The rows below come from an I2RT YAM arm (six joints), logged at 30 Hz.
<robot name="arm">
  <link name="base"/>
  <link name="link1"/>
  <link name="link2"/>
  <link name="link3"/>
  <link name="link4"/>
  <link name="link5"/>
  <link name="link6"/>
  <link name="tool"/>
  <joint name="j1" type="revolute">
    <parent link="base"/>
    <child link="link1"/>
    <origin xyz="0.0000 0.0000 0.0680"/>
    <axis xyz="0 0 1"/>
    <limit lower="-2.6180" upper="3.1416"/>
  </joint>
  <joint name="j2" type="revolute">
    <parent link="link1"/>
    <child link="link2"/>
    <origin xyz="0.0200 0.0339 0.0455"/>
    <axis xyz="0 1 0"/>
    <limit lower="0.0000" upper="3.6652"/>
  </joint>
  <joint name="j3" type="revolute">
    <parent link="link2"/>
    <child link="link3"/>
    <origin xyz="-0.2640 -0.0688 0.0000"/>
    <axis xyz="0 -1 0"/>
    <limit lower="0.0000" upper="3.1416"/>
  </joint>
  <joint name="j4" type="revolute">
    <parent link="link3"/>
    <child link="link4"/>
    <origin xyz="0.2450 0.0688 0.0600"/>
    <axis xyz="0 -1 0"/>
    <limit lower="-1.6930" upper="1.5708"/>
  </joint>
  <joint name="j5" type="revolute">
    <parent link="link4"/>
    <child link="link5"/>
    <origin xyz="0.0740 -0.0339 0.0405"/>
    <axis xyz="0 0 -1"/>
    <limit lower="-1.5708" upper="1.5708"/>
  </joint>
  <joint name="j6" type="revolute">
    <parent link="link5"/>
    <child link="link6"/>
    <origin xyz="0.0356 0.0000 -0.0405"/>
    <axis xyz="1 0 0"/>
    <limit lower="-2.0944" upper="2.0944"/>
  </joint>
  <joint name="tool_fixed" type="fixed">
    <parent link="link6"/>
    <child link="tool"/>
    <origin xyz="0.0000 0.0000 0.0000" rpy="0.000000 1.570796 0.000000"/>
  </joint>
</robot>
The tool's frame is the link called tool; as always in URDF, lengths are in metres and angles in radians.
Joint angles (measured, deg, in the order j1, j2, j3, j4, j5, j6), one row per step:
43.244, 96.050, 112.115, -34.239, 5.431, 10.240
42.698, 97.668, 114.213, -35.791, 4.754, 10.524
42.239, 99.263, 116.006, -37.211, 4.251, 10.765
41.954, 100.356, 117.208, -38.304, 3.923, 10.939
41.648, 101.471, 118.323, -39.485, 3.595, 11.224
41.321, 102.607, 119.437, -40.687, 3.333, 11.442
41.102, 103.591, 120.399, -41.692, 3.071, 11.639
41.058, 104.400, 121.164, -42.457, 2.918, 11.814
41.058, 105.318, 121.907, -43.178, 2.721, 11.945
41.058, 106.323, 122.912, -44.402, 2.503, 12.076
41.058, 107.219, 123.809, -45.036, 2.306, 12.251
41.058, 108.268, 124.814, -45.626, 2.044, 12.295
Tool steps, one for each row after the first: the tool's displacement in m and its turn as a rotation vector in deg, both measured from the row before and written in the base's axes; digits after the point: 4 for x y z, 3 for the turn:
0.0063, 0.0016, -0.0010, -0.359, 1.097, 0.005
0.0063, 0.0021, -0.0025, -0.520, 1.155, -0.067
0.0041, 0.0014, -0.0022, -0.444, 0.908, -0.041
0.0044, 0.0014, -0.0031, -0.486, 1.124, -0.109
0.0046, 0.0013, -0.0033, -0.575, 1.108, -0.172
0.0036, 0.0014, -0.0029, -0.453, 0.954, -0.061
0.0024, 0.0018, -0.0025, -0.357, 0.750, 0.020
0.0027, 0.0025, -0.0033, -0.430, 0.805, 0.119
0.0025, 0.0023, -0.0033, -0.637, 1.060, 0.134
0.0025, 0.0023, -0.0023, -0.225, 0.634, 0.091
0.0030, 0.0028, -0.0027, -0.291, 0.585, 0.209

